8 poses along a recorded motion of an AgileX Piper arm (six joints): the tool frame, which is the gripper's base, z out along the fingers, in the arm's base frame.
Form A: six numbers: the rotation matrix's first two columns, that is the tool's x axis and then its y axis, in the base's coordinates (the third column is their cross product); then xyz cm.
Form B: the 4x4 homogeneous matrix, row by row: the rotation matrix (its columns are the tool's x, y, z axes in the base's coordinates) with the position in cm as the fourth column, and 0 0 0 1 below. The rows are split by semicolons. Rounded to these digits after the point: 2 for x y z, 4 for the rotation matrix.
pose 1, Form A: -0.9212, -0.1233, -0.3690, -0.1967, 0.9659, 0.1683, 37.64, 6.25, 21.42
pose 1, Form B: -0.9212, -0.1967, 0.3357, 37.64; -0.1233, 0.9659, 0.2276, 6.25; -0.3690, 0.1683, -0.9140, 21.42; 0, 0, 0, 1
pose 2, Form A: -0.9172, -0.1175, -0.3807, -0.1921, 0.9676, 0.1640, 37.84, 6.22, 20.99
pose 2, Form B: -0.9172, -0.1921, 0.3491, 37.84; -0.1175, 0.9676, 0.2236, 6.22; -0.3807, 0.1640, -0.9101, 20.99; 0, 0, 0, 1
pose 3, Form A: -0.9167, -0.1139, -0.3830, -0.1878, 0.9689, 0.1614, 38.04, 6.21, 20.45
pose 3, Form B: -0.9167, -0.1878, 0.3527, 38.04; -0.1139, 0.9689, 0.2199, 6.21; -0.3830, 0.1614, -0.9096, 20.45; 0, 0, 0, 1
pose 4, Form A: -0.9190, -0.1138, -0.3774, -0.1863, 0.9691, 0.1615, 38.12, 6.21, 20.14
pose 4, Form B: -0.9190, -0.1863, 0.3474, 38.12; -0.1138, 0.9691, 0.2187, 6.21; -0.3774, 0.1615, -0.9118, 20.14; 0, 0, 0, 1
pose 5, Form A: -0.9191, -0.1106, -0.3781, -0.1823, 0.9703, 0.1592, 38.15, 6.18, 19.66
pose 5, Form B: -0.9191, -0.1823, 0.3493, 38.15; -0.1106, 0.9703, 0.2152, 6.18; -0.3781, 0.1592, -0.9120, 19.66; 0, 0, 0, 1
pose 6, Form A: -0.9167, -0.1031, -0.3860, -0.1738, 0.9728, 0.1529, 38.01, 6.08, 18.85
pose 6, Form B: -0.9167, -0.1738, 0.3597, 38.01; -0.1031, 0.9728, 0.2073, 6.08; -0.3860, 0.1529, -0.9097, 18.85; 0, 0, 0, 1
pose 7, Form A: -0.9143, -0.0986, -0.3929, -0.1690, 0.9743, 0.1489, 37.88, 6.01, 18.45
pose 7, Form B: -0.9143, -0.1690, 0.3681, 37.88; -0.0986, 0.9743, 0.2025, 6.01; -0.3929, 0.1489, -0.9075, 18.45; 0, 0, 0, 1
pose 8, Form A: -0.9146, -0.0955, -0.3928, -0.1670, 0.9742, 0.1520, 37.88, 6.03, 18.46
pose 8, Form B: -0.9146, -0.1670, 0.3681, 37.88; -0.0955, 0.9742, 0.2046, 6.03; -0.3928, 0.1520, -0.9070, 18.46; 0, 0, 0, 1
